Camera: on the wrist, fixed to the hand. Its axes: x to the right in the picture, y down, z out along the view.
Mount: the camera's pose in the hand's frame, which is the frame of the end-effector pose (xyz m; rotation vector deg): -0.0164 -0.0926 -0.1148 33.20 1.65 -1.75
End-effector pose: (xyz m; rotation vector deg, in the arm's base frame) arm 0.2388 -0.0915 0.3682 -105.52 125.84 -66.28
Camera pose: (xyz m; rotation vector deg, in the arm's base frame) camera 0.2648 -0.0207 0.4960 -92.16 91.56 -92.39
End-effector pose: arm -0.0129 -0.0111 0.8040 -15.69 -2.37 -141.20
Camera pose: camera -0.0785 0.0607 0.6919 0.95 -42.10 -135.41
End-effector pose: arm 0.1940 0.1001 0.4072 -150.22 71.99 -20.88
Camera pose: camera 0.2163 0.1604 0.5410 -122.90 53.69 -37.82
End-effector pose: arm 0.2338 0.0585 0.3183 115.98 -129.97 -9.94
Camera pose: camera 0.3436 0.0621 0.4181 -109.95 119.34 -27.70
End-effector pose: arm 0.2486 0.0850 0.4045 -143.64 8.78 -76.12
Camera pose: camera 0.1407 0.1524 0.4809 -114.94 -13.43 -69.02
